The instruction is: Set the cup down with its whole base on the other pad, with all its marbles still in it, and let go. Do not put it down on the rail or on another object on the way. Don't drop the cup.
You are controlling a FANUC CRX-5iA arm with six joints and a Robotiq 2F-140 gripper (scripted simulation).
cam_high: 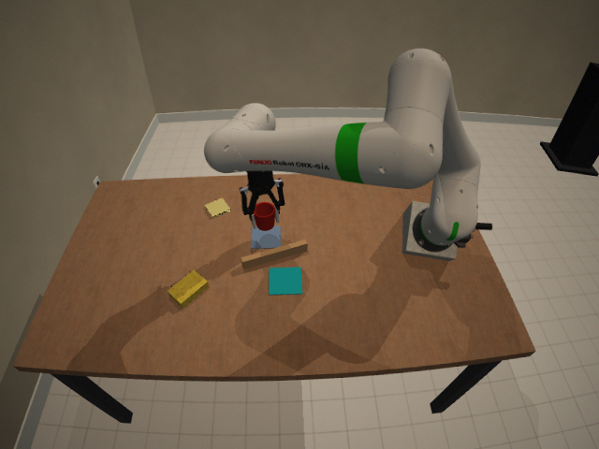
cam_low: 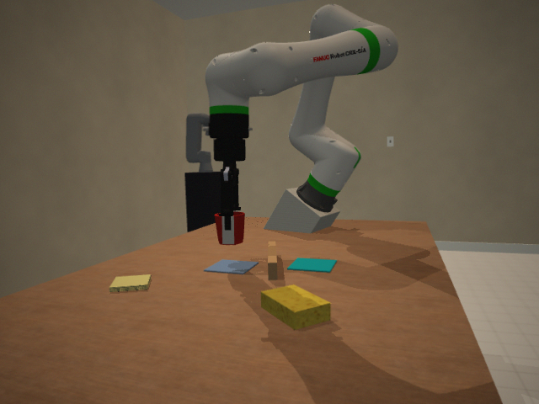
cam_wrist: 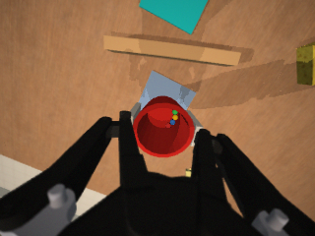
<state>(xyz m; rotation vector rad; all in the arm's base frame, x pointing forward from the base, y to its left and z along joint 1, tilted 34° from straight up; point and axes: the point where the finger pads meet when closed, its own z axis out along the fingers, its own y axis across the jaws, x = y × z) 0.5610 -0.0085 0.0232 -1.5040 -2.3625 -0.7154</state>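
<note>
Right now the teal pad is 9 cm behind my hand, 18 cm to the left of it and 10 cm below it. The rest, counted from my hand: wooden rail: 5 cm behind, 9 cm to the left, 9 cm below; then red cup: 2 cm below; then thin yellow sponge: 21 cm ahead, 12 cm to the right, 9 cm below.
</note>
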